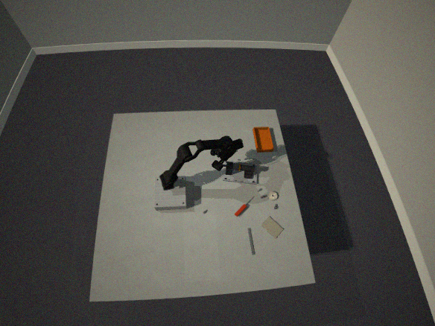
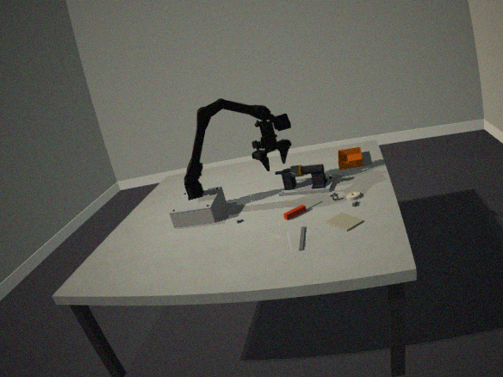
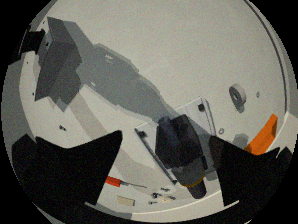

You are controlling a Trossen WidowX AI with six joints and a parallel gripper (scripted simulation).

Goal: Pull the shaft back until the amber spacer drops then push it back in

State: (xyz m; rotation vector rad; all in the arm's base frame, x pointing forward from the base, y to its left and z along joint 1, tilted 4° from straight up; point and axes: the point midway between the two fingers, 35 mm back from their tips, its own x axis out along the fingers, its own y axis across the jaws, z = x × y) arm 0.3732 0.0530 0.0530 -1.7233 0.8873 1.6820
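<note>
The shaft lies 70 mm ahead of my gripper tip, 30 mm to the right of it and 30 mm below it. The rest, counted from my gripper tip: white disc: 280 mm ahead, 260 mm to the right, 100 mm below; amber spacer: 100 mm ahead, 40 mm to the right, 30 mm below; orange bin: 370 mm ahead, 170 mm to the left, 100 mm below.
</note>
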